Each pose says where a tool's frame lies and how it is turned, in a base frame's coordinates. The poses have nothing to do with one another.
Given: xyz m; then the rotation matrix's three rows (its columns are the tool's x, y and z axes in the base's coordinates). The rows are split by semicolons.
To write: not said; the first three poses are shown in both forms.
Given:
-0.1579 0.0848 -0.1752; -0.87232 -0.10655 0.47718; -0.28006 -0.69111 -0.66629; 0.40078 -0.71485 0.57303
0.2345 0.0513 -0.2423; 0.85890 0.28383 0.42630; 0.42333 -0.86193 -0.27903; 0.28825 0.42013 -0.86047
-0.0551 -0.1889 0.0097; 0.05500 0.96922 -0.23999; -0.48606 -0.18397 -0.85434; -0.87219 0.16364 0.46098
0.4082 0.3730 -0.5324; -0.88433 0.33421 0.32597; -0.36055 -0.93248 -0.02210; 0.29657 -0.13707 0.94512
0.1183 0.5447 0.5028; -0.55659 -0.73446 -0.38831; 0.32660 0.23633 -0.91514; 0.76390 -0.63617 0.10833
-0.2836 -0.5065 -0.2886; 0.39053 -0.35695 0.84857; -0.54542 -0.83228 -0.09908; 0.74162 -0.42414 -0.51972
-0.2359 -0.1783 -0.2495; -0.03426 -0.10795 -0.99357; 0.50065 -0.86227 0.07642; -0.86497 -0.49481 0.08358
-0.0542 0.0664 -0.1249; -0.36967 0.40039 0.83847; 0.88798 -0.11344 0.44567; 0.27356 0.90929 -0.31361
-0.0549 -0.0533 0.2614; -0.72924 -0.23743 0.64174; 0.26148 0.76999 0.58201; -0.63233 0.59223 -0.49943
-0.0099 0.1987 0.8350; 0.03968 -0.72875 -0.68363; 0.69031 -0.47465 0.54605; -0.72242 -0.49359 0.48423
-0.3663 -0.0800 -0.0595; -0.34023 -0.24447 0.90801; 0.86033 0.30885 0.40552; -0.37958 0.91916 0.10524
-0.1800 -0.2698 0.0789; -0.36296 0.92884 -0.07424; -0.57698 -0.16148 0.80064; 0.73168 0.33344 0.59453
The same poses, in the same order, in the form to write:
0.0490 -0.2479 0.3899 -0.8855 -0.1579 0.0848 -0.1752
0.1847 0.9462 0.1868 0.1888 0.2345 0.0513 -0.2423
0.5771 0.4410 0.2739 -0.6305 -0.0551 -0.1889 0.0097
0.1791 -0.1605 0.0410 -0.9698 0.4082 0.3730 -0.5324
0.4439 0.1571 -0.6490 0.5976 0.1183 0.5447 0.5028
0.0981 -0.8280 0.2724 -0.4801 -0.2836 -0.5065 -0.2886
0.2162 -0.6604 -0.1487 0.7036 -0.2359 -0.1783 -0.2495
0.2254 0.5141 0.6265 0.5407 -0.0542 0.0664 -0.1249
0.3679 0.0069 0.8658 0.3390 -0.0549 -0.0533 0.2614
0.5122 -0.5075 0.0189 0.6927 -0.0099 0.1987 0.8350
0.5181 0.2478 0.6213 0.5331 -0.3663 -0.0800 -0.0595
0.5172 -0.2258 -0.3895 -0.7278 -0.1800 -0.2698 0.0789

